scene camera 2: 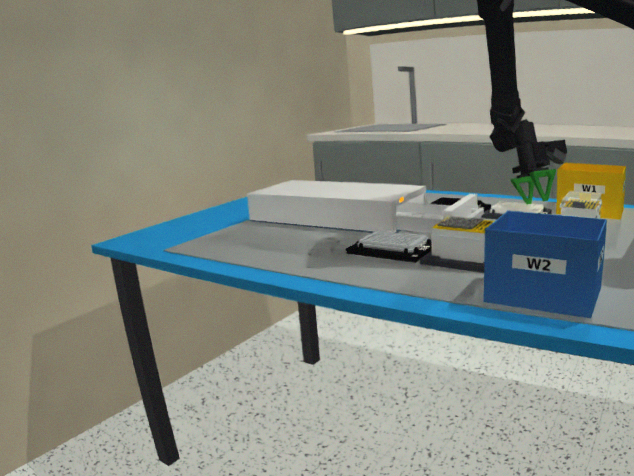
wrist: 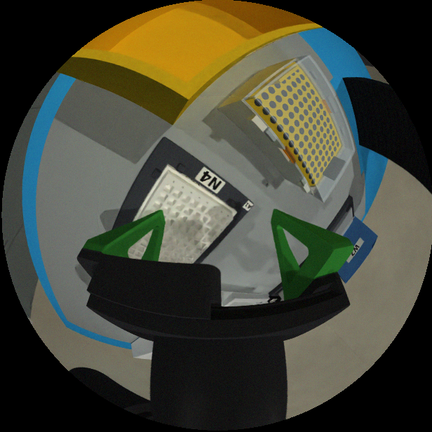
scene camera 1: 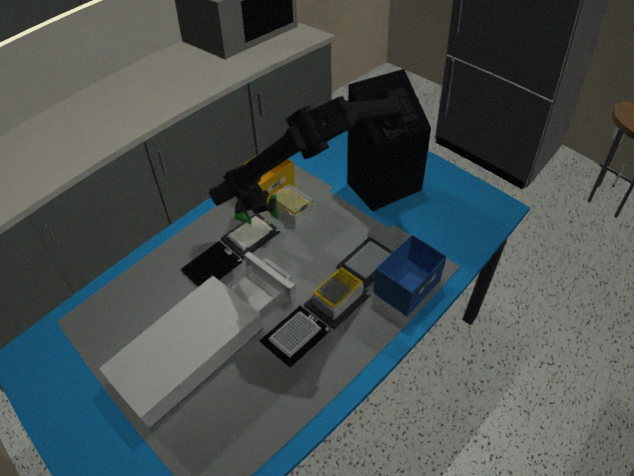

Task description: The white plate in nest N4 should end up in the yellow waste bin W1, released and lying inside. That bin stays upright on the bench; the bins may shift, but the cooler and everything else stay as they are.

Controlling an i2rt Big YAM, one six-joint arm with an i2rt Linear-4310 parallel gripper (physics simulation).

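Places are measured from the arm's base along level axes (x ahead, y left, z up), in metres.
Where they show: gripper, fingertip midpoint: [scene camera 2: 537,202] [scene camera 1: 264,220].
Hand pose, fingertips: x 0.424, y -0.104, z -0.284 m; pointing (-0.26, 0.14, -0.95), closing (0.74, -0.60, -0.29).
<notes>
Each offset is from my fingertips to the top centre of the thing. "pt": to the spot under its first point.
The white plate @[dx +0.057, dy -0.002, dz -0.016 m] [scene camera 1: 250,234] [scene camera 2: 517,207] [wrist: 187,215] lies flat in nest N4 [wrist: 161,150], a dark tray on the grey mat. The yellow bin W1 @[dx -0.099, dy -0.157, dz +0.078 m] [scene camera 1: 288,173] [scene camera 2: 617,189] [wrist: 175,45] stands upright behind the nest, beside a tip box; the wrist view shows part of its inside. My gripper [scene camera 1: 263,219] [scene camera 2: 537,200] [wrist: 217,215] is open, with nothing between its green fingers. It hangs above the N4 area, tilted. In the wrist view the left finger overlaps the plate's near left part, and the right finger is over the mat to the right of the nest.
The yellow-topped tip box @[pt dx -0.116, dy -0.001, dz +0.027 m] [scene camera 1: 292,199] [scene camera 2: 581,203] [wrist: 300,115] stands close to W1. A long white device @[pt dx +0.449, dy +0.286, dz +0.041 m] [scene camera 1: 179,343] [scene camera 2: 317,204] has an open drawer near N4. Blue bin W2 @[dx -0.218, dy +0.467, dz +0.078 m] [scene camera 1: 409,276] [scene camera 2: 537,281] [wrist: 357,250], another tip box @[dx -0.018, dy +0.379, dz +0.035 m] [scene camera 1: 337,293] [scene camera 2: 458,240] and a gridded plate @[dx +0.154, dy +0.406, dz -0.016 m] [scene camera 1: 297,333] [scene camera 2: 394,239] stand nearer the front.
</notes>
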